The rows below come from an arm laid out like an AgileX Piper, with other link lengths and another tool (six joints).
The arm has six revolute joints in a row. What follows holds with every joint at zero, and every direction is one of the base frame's. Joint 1 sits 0.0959 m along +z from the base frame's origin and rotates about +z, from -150 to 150 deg. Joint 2 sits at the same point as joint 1 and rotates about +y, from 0 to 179.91 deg. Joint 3 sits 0.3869 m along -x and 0.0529 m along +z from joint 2 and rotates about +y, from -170 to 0 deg. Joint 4 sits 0.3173 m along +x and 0.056 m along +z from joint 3 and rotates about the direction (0.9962, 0, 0.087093), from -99.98 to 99.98 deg. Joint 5 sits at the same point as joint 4 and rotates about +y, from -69.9 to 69.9 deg. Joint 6 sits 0.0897 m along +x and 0.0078 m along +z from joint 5 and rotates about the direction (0.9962, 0, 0.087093), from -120 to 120 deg. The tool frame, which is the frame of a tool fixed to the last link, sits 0.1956 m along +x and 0.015 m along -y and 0.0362 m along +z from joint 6; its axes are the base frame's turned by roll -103.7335, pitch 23.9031 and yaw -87.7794 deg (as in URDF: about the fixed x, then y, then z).
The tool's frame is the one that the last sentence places.
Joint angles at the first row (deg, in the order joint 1, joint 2, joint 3, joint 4, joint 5, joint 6):
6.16 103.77 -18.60 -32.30 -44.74 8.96
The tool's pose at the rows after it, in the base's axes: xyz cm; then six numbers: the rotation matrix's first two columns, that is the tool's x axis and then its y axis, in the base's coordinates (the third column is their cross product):
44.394 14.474 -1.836 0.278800 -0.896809 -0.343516 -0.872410 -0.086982 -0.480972
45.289 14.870 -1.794 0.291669 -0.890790 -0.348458 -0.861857 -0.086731 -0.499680
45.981 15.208 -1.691 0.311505 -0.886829 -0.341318 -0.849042 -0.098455 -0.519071
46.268 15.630 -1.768 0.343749 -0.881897 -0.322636 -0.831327 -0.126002 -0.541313
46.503 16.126 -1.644 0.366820 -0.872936 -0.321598 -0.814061 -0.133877 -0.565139
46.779 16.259 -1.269 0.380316 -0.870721 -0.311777 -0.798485 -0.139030 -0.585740
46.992 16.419 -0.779 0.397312 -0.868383 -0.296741 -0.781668 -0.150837 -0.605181
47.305 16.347 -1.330 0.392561 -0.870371 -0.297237 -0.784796 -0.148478 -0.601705
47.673 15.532 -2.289 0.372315 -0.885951 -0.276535 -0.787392 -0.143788 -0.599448
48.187 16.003 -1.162 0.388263 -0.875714 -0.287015 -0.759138 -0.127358 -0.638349
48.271 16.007 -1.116 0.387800 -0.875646 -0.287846 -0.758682 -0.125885 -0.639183
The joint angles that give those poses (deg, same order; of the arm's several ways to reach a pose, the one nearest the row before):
6.16 105.99 -20.01 -31.02 -44.98 7.34
6.16 107.58 -21.01 -30.89 -46.87 6.75
6.16 108.71 -21.82 -30.89 -48.22 5.58
6.16 110.02 -22.07 -30.89 -50.14 3.17
6.16 111.39 -22.07 -30.89 -52.96 1.75
6.16 111.80 -22.07 -30.47 -54.50 0.42
6.16 111.80 -22.12 -30.37 -55.47 -0.88
6.16 112.91 -22.61 -29.98 -55.75 -1.18
6.16 114.46 -22.61 -27.42 -56.38 -3.53
6.16 115.13 -22.61 -27.42 -60.11 -3.80
6.16 115.13 -22.73 -27.41 -60.09 -3.70

